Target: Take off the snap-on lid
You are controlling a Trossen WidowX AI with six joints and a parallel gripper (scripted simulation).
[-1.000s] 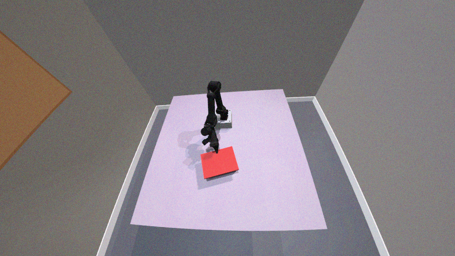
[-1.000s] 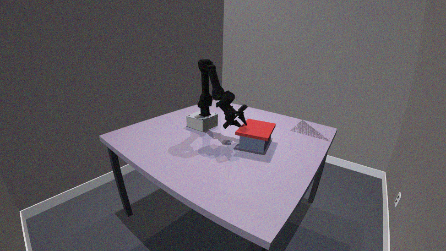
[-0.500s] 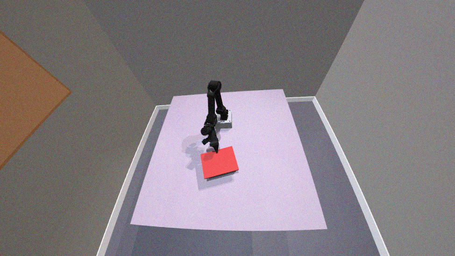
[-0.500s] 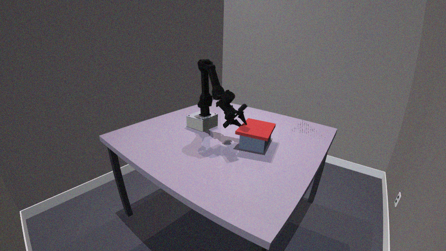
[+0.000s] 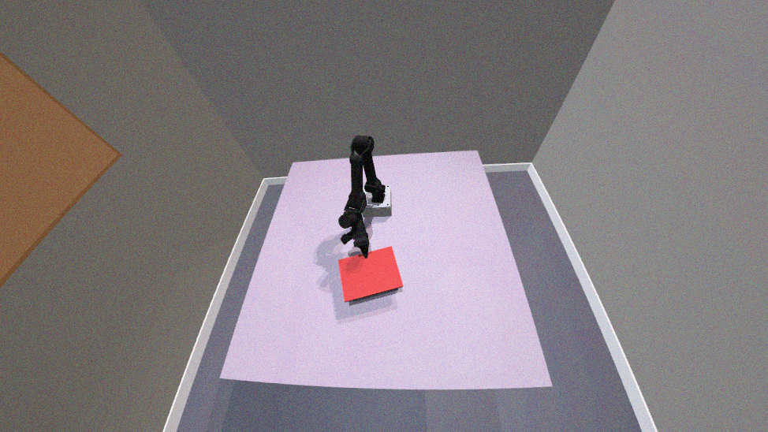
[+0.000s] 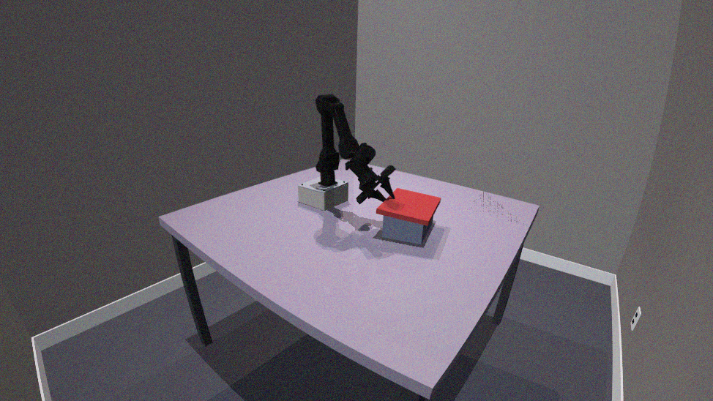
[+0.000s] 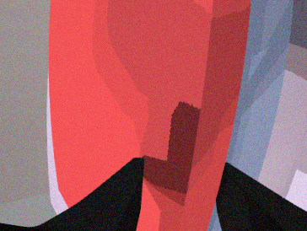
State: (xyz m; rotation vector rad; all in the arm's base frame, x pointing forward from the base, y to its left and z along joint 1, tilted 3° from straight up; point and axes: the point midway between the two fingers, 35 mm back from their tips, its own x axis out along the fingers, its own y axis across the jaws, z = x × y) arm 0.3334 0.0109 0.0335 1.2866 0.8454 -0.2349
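The red lid lies 70 mm ahead of my gripper tip and 30 mm to the left of it. Round my gripper tip: storage box 70 mm ahead, 30 mm to the left, 50 mm below.
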